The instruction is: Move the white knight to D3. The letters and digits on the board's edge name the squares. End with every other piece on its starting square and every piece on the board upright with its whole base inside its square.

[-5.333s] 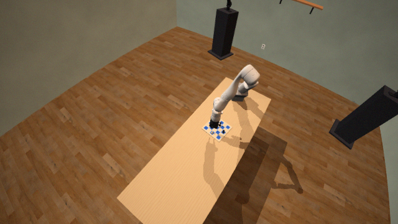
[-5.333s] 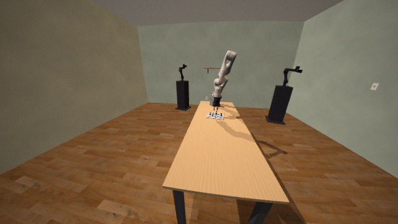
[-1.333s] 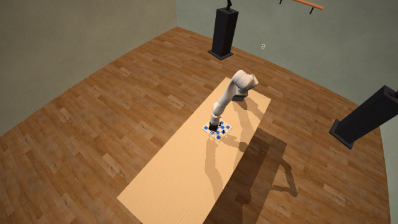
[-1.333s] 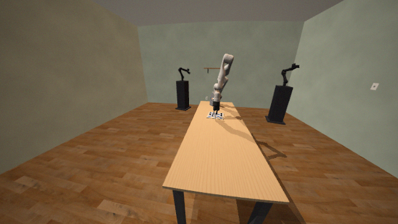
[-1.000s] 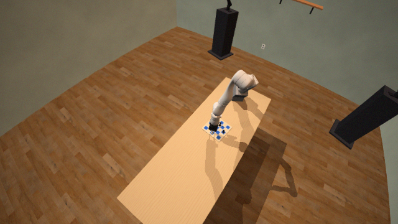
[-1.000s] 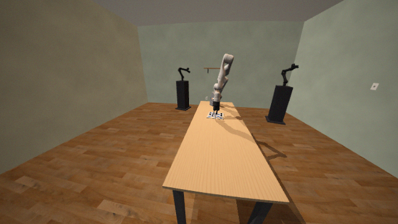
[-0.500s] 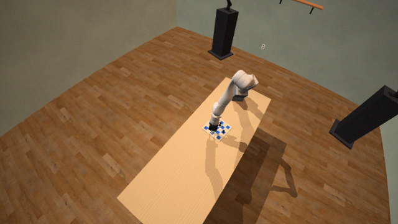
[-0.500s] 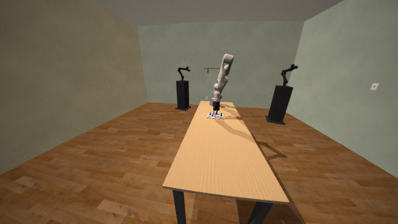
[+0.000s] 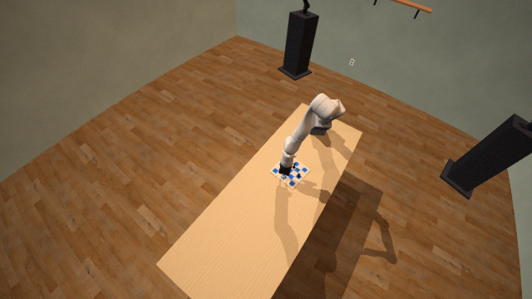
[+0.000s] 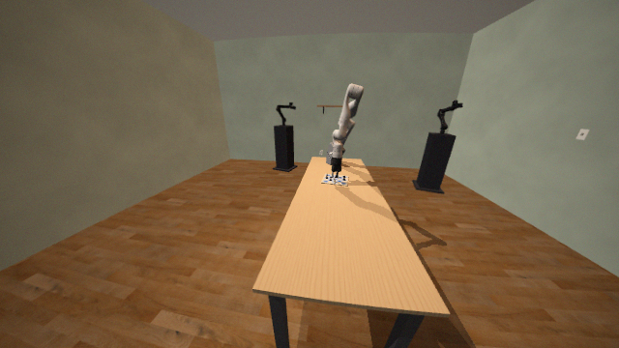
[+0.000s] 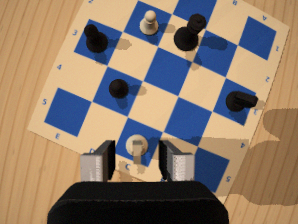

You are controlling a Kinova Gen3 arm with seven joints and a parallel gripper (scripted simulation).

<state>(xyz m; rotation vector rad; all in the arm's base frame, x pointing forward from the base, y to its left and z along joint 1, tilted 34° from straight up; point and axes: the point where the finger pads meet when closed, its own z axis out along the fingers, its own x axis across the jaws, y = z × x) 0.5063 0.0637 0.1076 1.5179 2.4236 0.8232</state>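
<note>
The white knight is 5 cm below my hand. Round my hand: chessboard (8 cm behind, 7 cm below, 1 cm to the right); round white piece (11 cm behind, 5 cm to the right, 5 cm below); black piece (12 cm behind, 4 cm below, 1 cm to the right).
</note>
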